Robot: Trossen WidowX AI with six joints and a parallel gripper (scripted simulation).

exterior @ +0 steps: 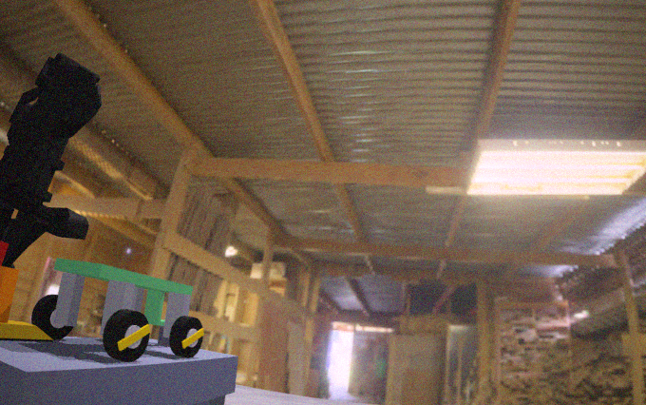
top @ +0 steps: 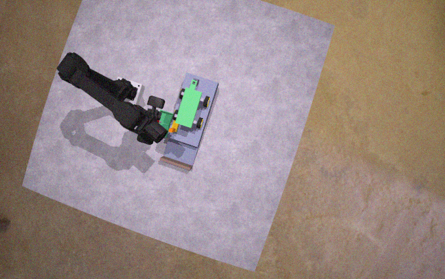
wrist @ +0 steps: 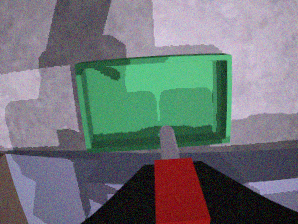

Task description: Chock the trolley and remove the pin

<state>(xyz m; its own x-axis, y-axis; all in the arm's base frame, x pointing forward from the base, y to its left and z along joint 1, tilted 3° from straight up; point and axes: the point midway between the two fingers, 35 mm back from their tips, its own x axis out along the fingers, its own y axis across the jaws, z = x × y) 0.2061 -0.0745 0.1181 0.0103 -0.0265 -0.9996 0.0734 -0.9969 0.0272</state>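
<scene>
My gripper tip is now 120 mm above the green tray. Round my gripper tip: trolley (110 mm to the left, 110 mm ahead); stop pin (right at my gripper tip); yellow chock (70 mm ahead, 30 mm below, 10 mm to the left).
</scene>
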